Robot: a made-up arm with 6 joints. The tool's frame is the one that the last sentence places.
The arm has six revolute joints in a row. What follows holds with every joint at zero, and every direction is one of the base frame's. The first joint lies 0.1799 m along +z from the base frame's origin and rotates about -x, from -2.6 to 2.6 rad. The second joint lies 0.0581 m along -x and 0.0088 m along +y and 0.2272 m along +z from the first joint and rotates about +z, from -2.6 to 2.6 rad. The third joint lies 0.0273 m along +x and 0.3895 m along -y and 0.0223 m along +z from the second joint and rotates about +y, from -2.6 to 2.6 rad. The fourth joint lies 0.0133 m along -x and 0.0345 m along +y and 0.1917 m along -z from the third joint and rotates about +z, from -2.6 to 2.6 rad. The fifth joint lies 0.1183 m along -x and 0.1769 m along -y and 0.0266 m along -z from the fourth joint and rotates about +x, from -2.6 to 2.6 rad. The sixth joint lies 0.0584 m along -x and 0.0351 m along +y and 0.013 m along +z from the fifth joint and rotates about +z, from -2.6 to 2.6 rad. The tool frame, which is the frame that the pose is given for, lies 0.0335 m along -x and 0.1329 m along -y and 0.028 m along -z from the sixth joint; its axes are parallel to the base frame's.
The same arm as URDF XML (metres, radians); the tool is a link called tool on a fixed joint. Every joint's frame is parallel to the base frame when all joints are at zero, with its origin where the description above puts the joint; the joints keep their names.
<robot name="arm">
  <link name="base_link"/>
  <link name="link1"/>
  <link name="link2"/>
  <link name="link3"/>
  <link name="link4"/>
  <link name="link5"/>
  <link name="link6"/>
  <link name="tool"/>
  <joint name="joint 1" type="revolute">
    <parent link="base_link"/>
    <child link="link1"/>
    <origin xyz="0.0000 0.0000 0.1799" rpy="0.0000 0.0000 0.0000"/>
    <axis xyz="-1 0 0"/>
    <limit lower="-2.6000" upper="2.6000"/>
  </joint>
  <joint name="joint 2" type="revolute">
    <parent link="link1"/>
    <child link="link2"/>
    <origin xyz="-0.0581 0.0088 0.2272" rpy="0.0000 0.0000 0.0000"/>
    <axis xyz="0 0 1"/>
    <limit lower="-2.6000" upper="2.6000"/>
  </joint>
  <joint name="joint 3" type="revolute">
    <parent link="link2"/>
    <child link="link3"/>
    <origin xyz="0.0273 -0.3895 0.0223" rpy="0.0000 0.0000 0.0000"/>
    <axis xyz="0 1 0"/>
    <limit lower="-2.6000" upper="2.6000"/>
  </joint>
  <joint name="joint 4" type="revolute">
    <parent link="link3"/>
    <child link="link4"/>
    <origin xyz="-0.0133 0.0345 -0.1917" rpy="0.0000 0.0000 0.0000"/>
    <axis xyz="0 0 1"/>
    <limit lower="-2.6000" upper="2.6000"/>
  </joint>
  <joint name="joint 5" type="revolute">
    <parent link="link4"/>
    <child link="link5"/>
    <origin xyz="-0.1183 -0.1769 -0.0266" rpy="0.0000 0.0000 0.0000"/>
    <axis xyz="1 0 0"/>
    <limit lower="-2.6000" upper="2.6000"/>
  </joint>
  <joint name="joint 6" type="revolute">
    <parent link="link5"/>
    <child link="link6"/>
    <origin xyz="-0.0584 0.0351 0.0130" rpy="0.0000 0.0000 0.0000"/>
    <axis xyz="0 0 1"/>
    <limit lower="-2.6000" upper="2.6000"/>
  </joint>
  <joint name="tool_joint" type="fixed">
    <parent link="link6"/>
    <child link="tool"/>
    <origin xyz="-0.0335 -0.1329 -0.0280" rpy="0.0000 0.0000 0.0000"/>
  </joint>
</robot>

